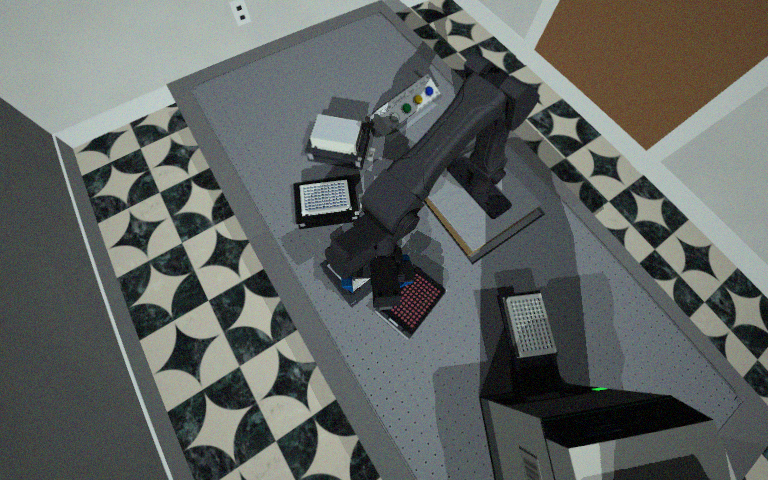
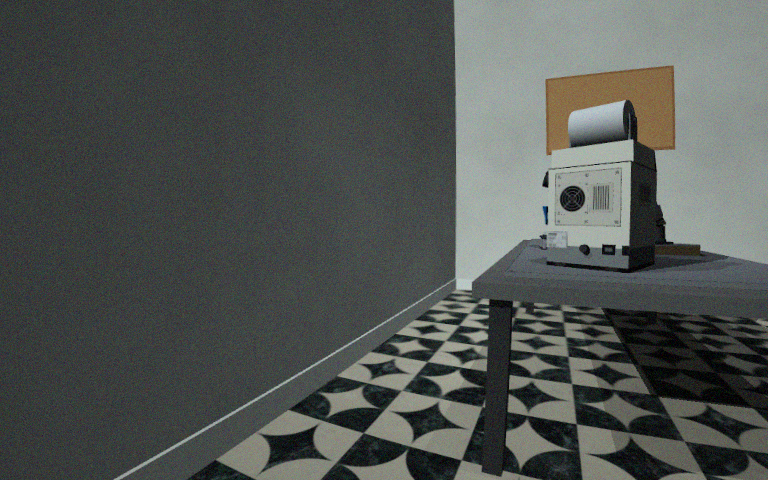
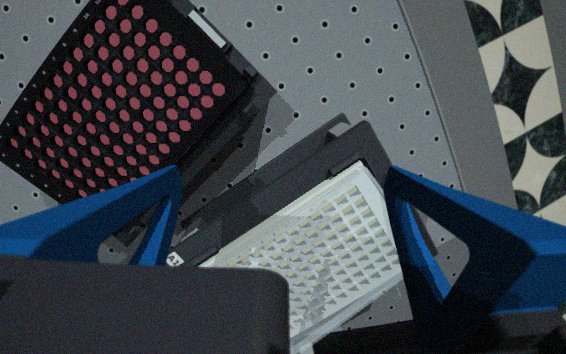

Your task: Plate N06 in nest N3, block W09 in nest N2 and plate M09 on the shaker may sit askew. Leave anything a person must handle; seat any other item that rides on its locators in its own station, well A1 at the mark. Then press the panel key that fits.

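My gripper (image 1: 376, 283) (image 3: 283, 177) is open, its blue fingers on either side of a white well plate (image 3: 350, 240) (image 1: 360, 283). The plate lies in a dark nest (image 3: 295, 192) with an A1 label (image 3: 174, 259); its lower left is hidden by the gripper body. A black plate with red wells (image 1: 419, 302) (image 3: 130, 100) stands beside it. A white well plate (image 1: 325, 196) sits in a black holder. A white block-like item (image 1: 335, 133) sits on a dark base. The key panel (image 1: 381, 110) has green (image 1: 406, 107), yellow (image 1: 417, 99) and blue (image 1: 429, 90) keys. Station names are unreadable.
A pale well plate (image 1: 530, 323) is held out at the front of a large machine (image 1: 512, 430) (image 2: 589, 237) with a paper roll (image 2: 600, 124) on top. A framed flat board (image 1: 461, 212) lies near the arm's base. The table edge (image 3: 440, 90) runs right of the nest.
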